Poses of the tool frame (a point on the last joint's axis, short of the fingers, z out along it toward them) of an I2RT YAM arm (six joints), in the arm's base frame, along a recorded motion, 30 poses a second.
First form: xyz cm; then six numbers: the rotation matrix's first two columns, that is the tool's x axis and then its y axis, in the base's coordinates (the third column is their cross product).
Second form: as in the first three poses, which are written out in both.
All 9 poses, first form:
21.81 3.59 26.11 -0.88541 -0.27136 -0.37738 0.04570 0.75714 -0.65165
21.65 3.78 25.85 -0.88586 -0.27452 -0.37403 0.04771 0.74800 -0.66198
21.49 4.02 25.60 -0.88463 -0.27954 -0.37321 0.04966 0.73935 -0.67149
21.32 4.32 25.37 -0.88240 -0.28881 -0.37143 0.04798 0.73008 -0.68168
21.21 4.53 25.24 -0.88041 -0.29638 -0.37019 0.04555 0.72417 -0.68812
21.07 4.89 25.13 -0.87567 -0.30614 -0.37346 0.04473 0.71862 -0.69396
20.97 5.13 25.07 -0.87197 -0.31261 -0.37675 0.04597 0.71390 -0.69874
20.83 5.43 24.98 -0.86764 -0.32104 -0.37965 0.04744 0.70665 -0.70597
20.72 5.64 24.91 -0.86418 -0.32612 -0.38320 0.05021 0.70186 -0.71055
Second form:
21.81 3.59 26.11 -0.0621 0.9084 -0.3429 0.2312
21.65 3.78 25.85 -0.0626 0.9060 -0.3494 0.2306
21.49 4.02 25.60 -0.0636 0.9033 -0.3554 0.2316
21.32 4.32 25.37 -0.0669 0.9004 -0.3612 0.2331
21.21 4.53 25.24 -0.0698 0.8984 -0.3648 0.2344
21.07 4.89 25.13 -0.0730 0.8958 -0.3679 0.2384
20.97 5.13 25.07 -0.0746 0.8936 -0.3708 0.2418
20.83 5.43 24.98 -0.0768 0.8905 -0.3752 0.2455
20.72 5.64 24.91 -0.0777 0.8883 -0.3782 0.2488

